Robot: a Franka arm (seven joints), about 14 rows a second.
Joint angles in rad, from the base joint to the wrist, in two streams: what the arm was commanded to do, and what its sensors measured. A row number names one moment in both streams.
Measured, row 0: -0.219 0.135 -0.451 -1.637 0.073 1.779 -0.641
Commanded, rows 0 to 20: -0.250 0.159 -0.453 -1.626 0.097 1.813 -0.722; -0.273 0.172 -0.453 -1.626 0.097 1.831 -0.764; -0.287 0.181 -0.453 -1.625 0.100 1.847 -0.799; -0.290 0.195 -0.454 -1.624 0.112 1.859 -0.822; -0.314 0.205 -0.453 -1.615 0.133 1.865 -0.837; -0.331 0.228 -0.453 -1.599 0.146 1.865 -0.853; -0.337 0.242 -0.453 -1.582 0.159 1.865 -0.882; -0.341 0.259 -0.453 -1.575 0.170 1.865 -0.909; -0.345 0.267 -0.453 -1.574 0.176 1.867 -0.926; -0.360 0.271 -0.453 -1.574 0.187 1.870 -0.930; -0.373 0.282 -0.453 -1.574 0.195 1.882 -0.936; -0.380 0.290 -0.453 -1.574 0.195 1.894 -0.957; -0.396 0.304 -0.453 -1.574 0.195 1.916 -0.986; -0.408 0.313 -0.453 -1.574 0.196 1.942 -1.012; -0.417 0.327 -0.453 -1.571 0.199 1.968 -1.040; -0.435 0.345 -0.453 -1.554 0.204 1.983 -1.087; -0.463 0.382 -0.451 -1.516 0.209 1.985 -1.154; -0.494 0.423 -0.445 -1.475 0.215 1.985 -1.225; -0.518 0.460 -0.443 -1.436 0.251 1.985 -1.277; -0.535 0.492 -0.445 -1.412 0.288 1.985 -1.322; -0.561 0.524 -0.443 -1.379 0.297 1.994 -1.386
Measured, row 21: -0.514 0.432 -0.449 -1.489 0.246 1.999 -1.288
